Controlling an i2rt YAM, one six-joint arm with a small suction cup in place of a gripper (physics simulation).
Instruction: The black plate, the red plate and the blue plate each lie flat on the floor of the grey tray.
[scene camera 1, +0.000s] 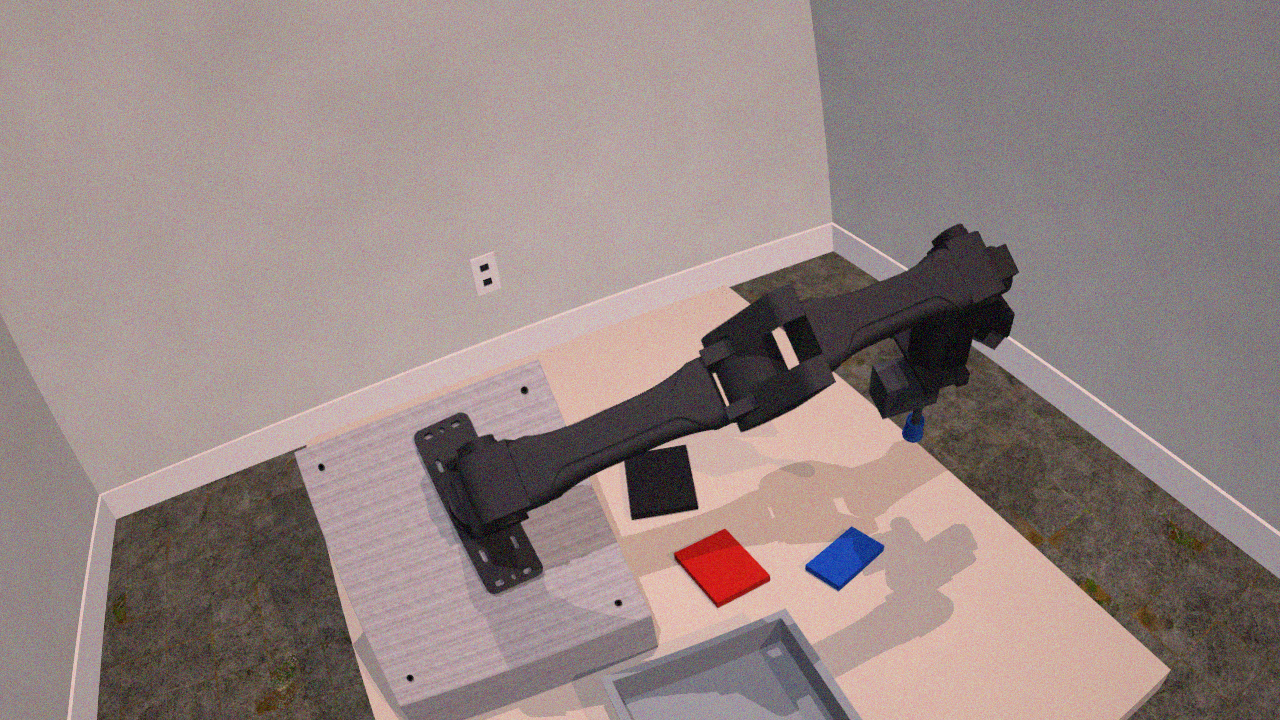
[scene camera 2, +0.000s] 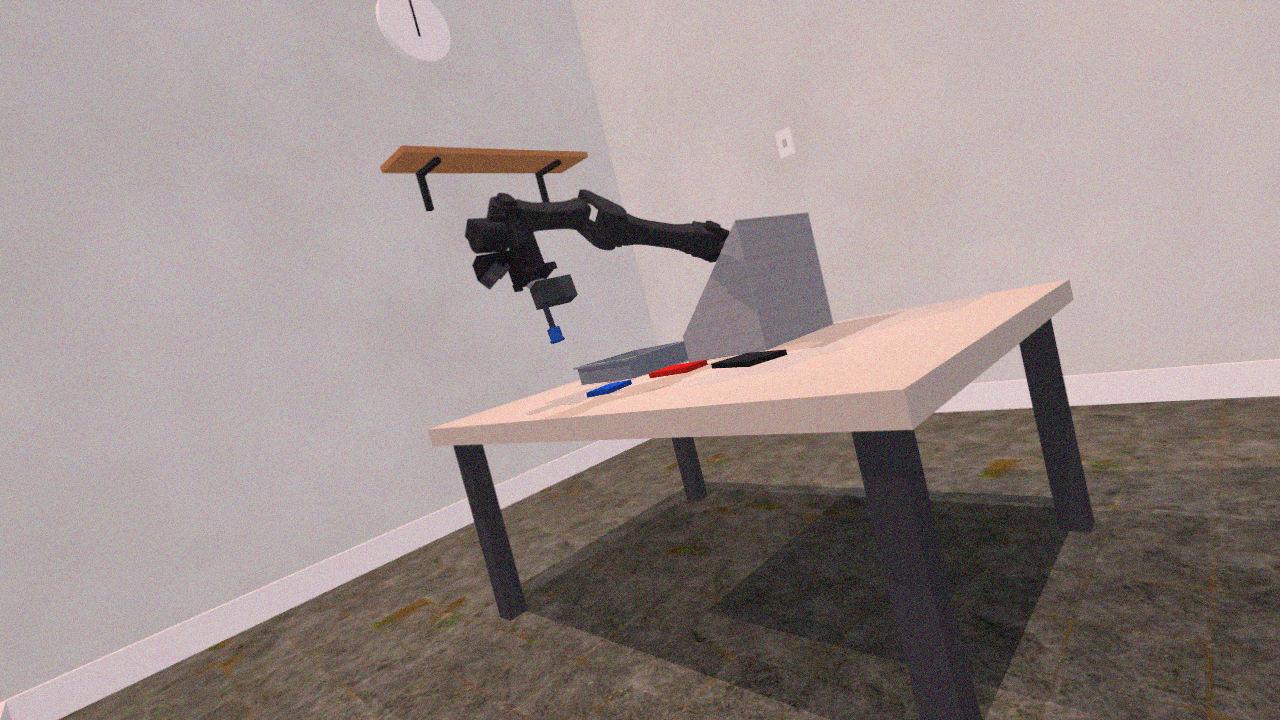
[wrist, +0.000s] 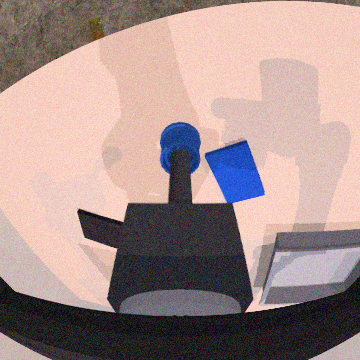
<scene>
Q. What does the black plate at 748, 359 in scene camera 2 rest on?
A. The table.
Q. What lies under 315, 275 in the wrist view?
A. A grey tray.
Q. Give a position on my suction cup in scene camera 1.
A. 912, 433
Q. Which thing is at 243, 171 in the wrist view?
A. A blue plate.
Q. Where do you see a grey tray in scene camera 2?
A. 632, 364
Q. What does the blue plate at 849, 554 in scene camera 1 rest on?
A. The table.
</scene>
